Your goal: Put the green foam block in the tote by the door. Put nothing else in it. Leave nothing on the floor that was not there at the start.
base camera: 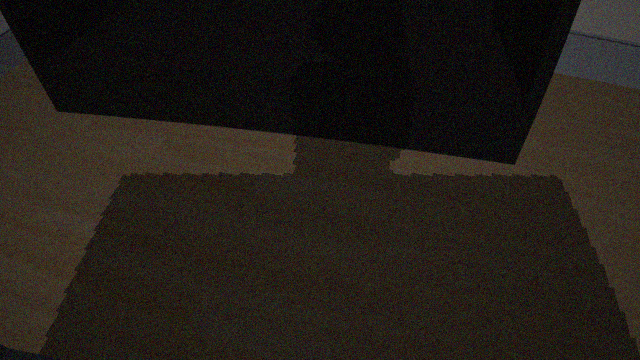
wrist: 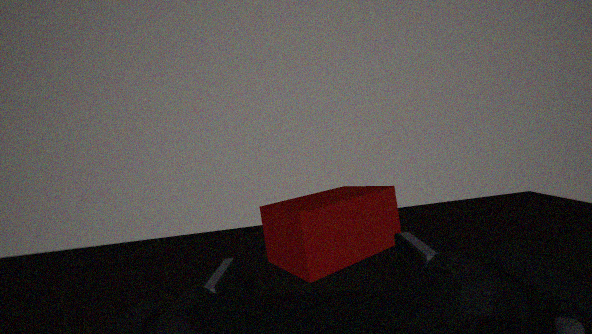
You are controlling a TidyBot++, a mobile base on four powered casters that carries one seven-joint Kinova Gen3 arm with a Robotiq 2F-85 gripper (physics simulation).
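Frame: origin at the arm's base, x left, y back, z up, level; centimetres.
Where they show: gripper, between the fingertips: (wrist: 318, 262).
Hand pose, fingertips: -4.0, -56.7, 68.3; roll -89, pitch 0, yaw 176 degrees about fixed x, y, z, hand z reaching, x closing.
After its pixels a point has its place, as x, y, z.
My gripper (wrist: 318, 262) {-4.0, -56.7, 68.3} is open in the wrist view, its two fingertips wide apart at the lower left and lower right. A red block (wrist: 332, 232) {-5.4, -60.0, 68.9} rests on a black surface (wrist: 125, 275) {12.5, -66.8, 66.3} beyond the fingertips, between them as seen in this view, its right end close to the right fingertip's line. The gap in depth between block and fingers is hard to tell in the dark picture. The green foam block and the tote do not show in either view.
In the base camera view a large black box-like piece of furniture (base camera: 250, 65) {11.2, -54.0, -29.7} stands close ahead across the wooden floor (base camera: 45, 200) {41.4, -38.0, -39.7}. A dark shadow lies on the floor before it. Pale walls with a blue-grey skirting (base camera: 595, 60) {-50.7, -70.3, -35.5} show behind.
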